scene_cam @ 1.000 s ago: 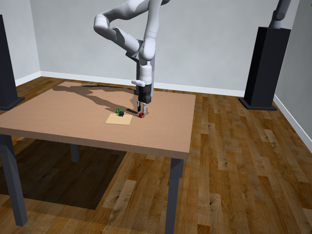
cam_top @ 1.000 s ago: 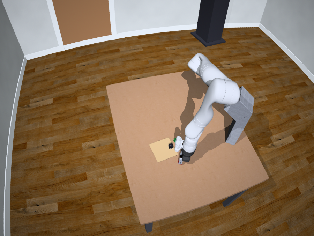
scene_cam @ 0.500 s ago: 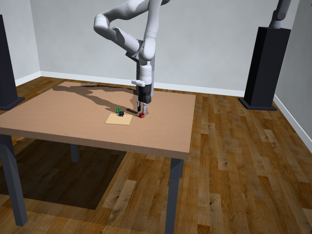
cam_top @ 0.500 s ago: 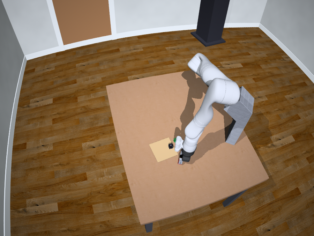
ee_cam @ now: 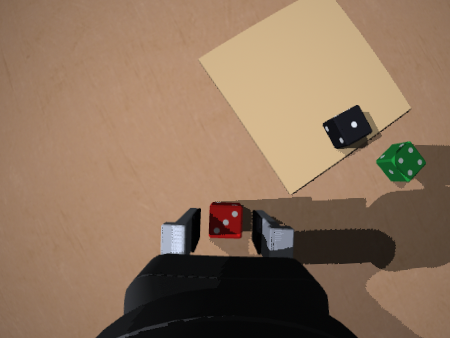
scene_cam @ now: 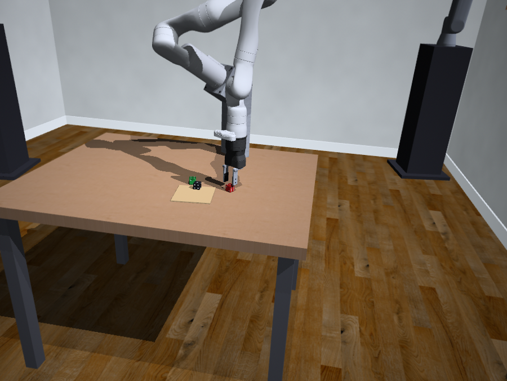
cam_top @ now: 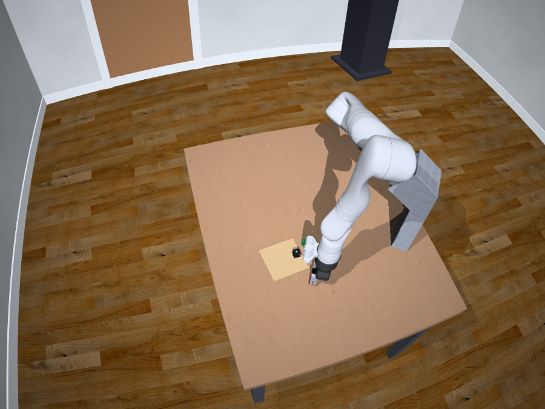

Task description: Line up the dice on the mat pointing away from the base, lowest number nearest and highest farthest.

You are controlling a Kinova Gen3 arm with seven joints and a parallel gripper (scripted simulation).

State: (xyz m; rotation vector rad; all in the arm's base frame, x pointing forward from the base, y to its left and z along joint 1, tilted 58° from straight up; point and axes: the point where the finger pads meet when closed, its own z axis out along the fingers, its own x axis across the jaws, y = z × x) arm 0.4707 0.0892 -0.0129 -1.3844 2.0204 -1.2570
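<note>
My hand is 40 mm above the red die. From my hand the other things lie so: green die 50 mm behind, 150 mm to the right, 40 mm below; then tan mat 50 mm ahead, 130 mm to the right, 50 mm below; then black die 120 mm to the right, 30 mm below.
</note>
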